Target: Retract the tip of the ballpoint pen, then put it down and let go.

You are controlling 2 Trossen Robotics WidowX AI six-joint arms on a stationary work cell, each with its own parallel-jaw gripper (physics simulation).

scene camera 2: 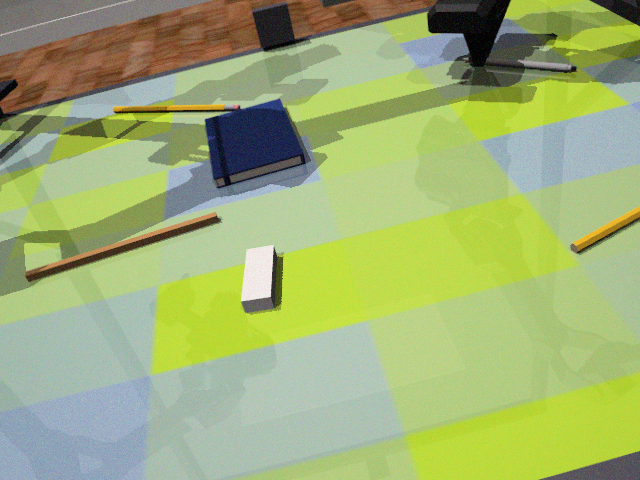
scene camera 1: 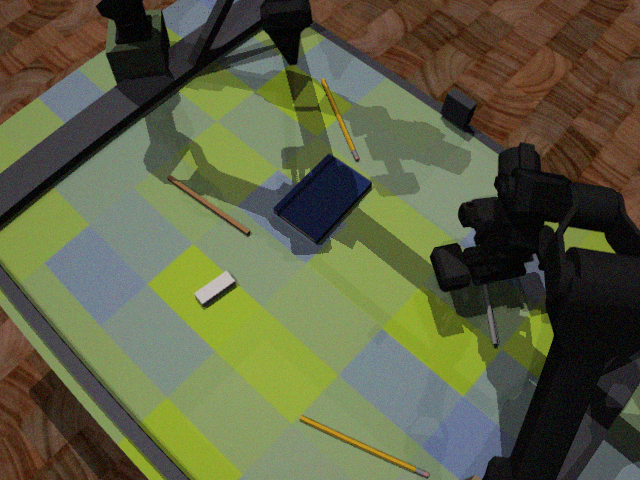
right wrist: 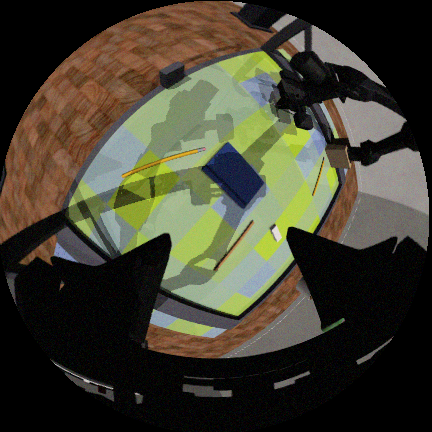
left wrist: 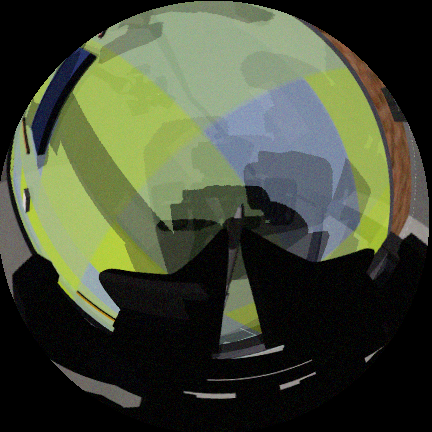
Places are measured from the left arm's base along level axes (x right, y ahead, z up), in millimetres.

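Where they show: left gripper, between the fingertips: (scene camera 2: 480,63) (scene camera 1: 483,280) (right wrist: 277,105) (left wrist: 233,233); right gripper, between the fingertips: (scene camera 1: 291,49) (right wrist: 230,236); left arm's base, origin of its link: (right wrist: 349,152); right arm's base, origin of its link: (scene camera 1: 133,30).
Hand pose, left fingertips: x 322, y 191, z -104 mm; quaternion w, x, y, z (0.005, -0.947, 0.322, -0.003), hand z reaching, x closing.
Observation:
Each offset is from my left fingertips to the centre of the thing.
The ballpoint pen @(dz +4, dx -30, dy -30 mm) (scene camera 1: 491,320) (scene camera 2: 550,66) (left wrist: 230,275) is slim, pale at one end with a dark middle. It lies about level, at or very near the table top. My left gripper (scene camera 2: 478,63) (left wrist: 233,233) is shut on the pen, with its fingertips around the barrel near the pointed end. The fingers hide part of the barrel, and I cannot tell whether the writing tip is out. In scene camera 1 the left arm covers the pen's far part. My right gripper (right wrist: 230,236) is open and empty, high above the table, away from the pen.
A dark blue notebook @(dz +6, dx -48, dy +281 mm) (scene camera 1: 324,198) (scene camera 2: 253,139) (right wrist: 234,175) lies mid-table. A white eraser @(dz +6, dx -275, dy +301 mm) (scene camera 1: 215,288) (scene camera 2: 259,279), a brown stick @(dz +3, dx -178, dy +415 mm) (scene camera 1: 209,205) (scene camera 2: 121,248) and two yellow pencils lie around it. A dark block @(dz +31, dx +234, dy +209 mm) (scene camera 1: 458,109) (scene camera 2: 273,25) stands at the table's edge.

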